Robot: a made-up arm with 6 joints.
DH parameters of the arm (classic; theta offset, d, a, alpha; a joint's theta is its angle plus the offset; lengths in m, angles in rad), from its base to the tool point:
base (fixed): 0 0.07 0 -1.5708
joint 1: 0 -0.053 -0.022 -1.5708
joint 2: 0 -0.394 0.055 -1.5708
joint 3: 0 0.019 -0.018 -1.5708
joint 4: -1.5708 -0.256 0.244 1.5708
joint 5: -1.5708 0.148 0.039 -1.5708
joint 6: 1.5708 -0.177 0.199 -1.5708
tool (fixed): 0 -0.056 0 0
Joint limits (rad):
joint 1: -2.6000..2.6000
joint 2: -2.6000..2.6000
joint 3: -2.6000..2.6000
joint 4: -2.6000..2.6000
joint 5: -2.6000..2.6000
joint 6: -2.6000..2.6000
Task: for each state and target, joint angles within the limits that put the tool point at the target. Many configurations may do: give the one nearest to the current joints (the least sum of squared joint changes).
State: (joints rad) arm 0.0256 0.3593 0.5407 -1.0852 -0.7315 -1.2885
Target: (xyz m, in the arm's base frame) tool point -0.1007 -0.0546 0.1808
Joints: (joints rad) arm -0.4987 0.3324 -0.2354 -1.0839 -0.8151 -0.5433
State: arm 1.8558 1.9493 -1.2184 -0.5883 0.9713 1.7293
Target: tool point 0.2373 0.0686 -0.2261
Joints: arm 1.9712 2.2881 -0.9709 -0.7991 0.7913 1.7504
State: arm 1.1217 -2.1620 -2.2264 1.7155 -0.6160 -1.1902
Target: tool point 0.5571 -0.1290 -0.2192
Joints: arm 1.5815 -2.2840 -2.0018 1.8217 -0.6199 -1.3370
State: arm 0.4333 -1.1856 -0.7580 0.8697 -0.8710 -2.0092
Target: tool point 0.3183 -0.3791 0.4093
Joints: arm 0.5158 -1.2368 -0.9658 0.8086 -0.8951 -2.1205
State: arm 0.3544 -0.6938 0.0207 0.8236 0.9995 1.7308
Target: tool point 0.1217 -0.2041 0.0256
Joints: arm 0.4328 -0.7225 0.1410 1.0164 1.2498 2.1280
